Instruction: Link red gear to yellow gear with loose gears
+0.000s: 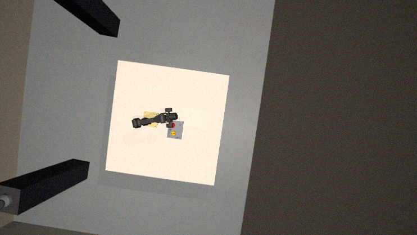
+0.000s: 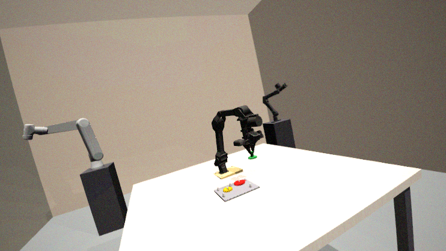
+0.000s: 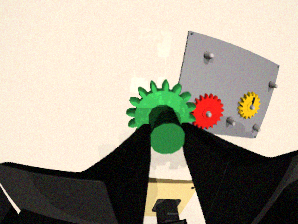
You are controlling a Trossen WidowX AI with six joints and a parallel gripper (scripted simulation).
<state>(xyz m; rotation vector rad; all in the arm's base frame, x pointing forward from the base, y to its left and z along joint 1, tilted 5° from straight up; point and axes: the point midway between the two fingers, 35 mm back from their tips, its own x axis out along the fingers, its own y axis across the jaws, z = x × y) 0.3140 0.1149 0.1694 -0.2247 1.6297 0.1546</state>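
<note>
Right now my gripper tip is 19 cm to the left of the yellow gear and 15 cm above it. From my gripper tip the other things lie so: red gear 15 cm below, 10 cm to the right, 3 cm behind; grey board 16 cm below, 15 cm to the right, 1 cm ahead; green gear 1 cm below.
</note>
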